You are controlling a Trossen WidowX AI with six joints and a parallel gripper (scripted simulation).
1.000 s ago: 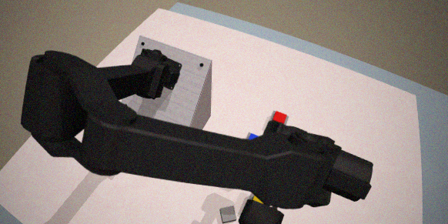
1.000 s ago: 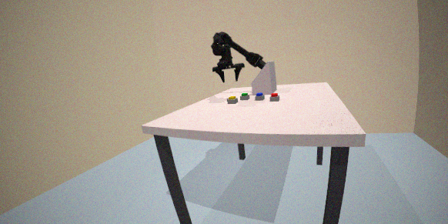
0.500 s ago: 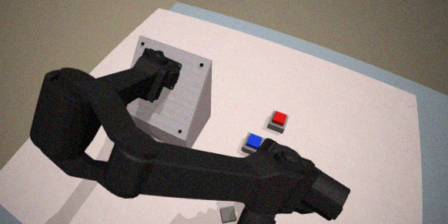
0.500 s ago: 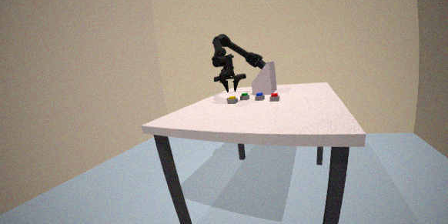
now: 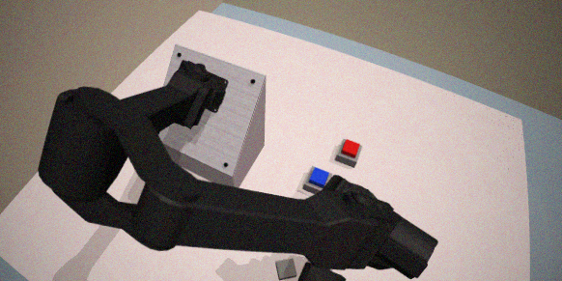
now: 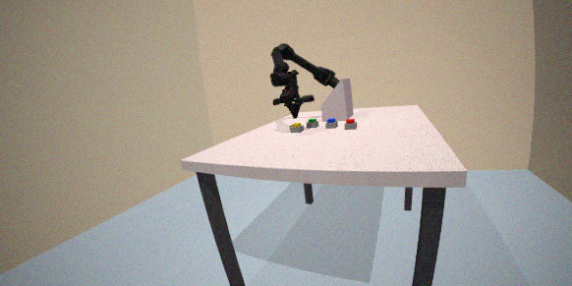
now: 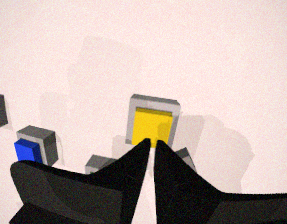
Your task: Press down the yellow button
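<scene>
The yellow button lies 3 cm below my gripper tip. The rest, counted from my gripper tip: blue button: 15 cm to the left, 7 cm behind, 3 cm below; small grey block: 5 cm to the right, 5 cm below, 5 cm behind; green button: 9 cm behind, 4 cm to the left, 3 cm below.
</scene>
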